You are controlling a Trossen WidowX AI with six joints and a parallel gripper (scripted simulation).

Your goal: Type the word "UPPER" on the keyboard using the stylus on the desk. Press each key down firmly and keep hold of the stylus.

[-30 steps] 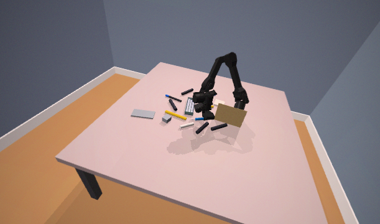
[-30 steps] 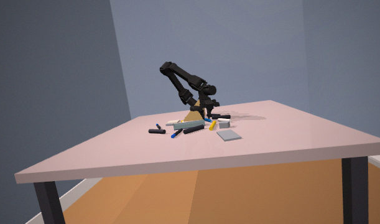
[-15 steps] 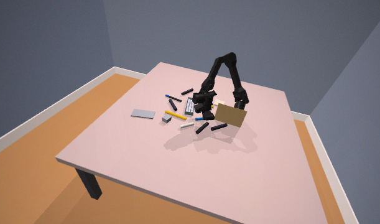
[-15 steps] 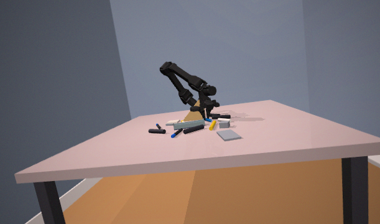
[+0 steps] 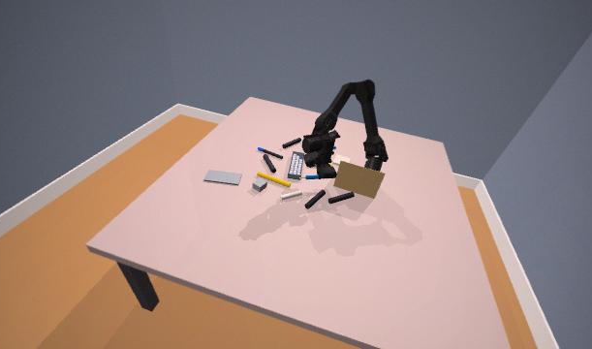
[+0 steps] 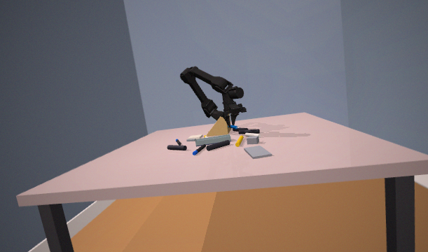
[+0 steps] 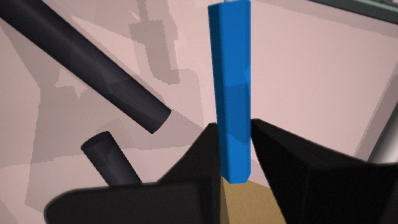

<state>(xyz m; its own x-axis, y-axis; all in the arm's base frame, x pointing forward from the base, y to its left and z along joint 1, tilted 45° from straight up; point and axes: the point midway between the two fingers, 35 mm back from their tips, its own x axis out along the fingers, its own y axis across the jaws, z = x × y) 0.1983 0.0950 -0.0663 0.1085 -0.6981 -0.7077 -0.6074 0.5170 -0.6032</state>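
The stylus lies 4 cm ahead of my gripper tip and 3 cm to the left of it. Also, from my gripper tip: yellow pen: 18 cm ahead, 7 cm to the left, 4 cm below; white cylinder: 12 cm to the left, 7 cm ahead, 4 cm below; grey cube: 21 cm ahead, 14 cm to the left, 4 cm below.
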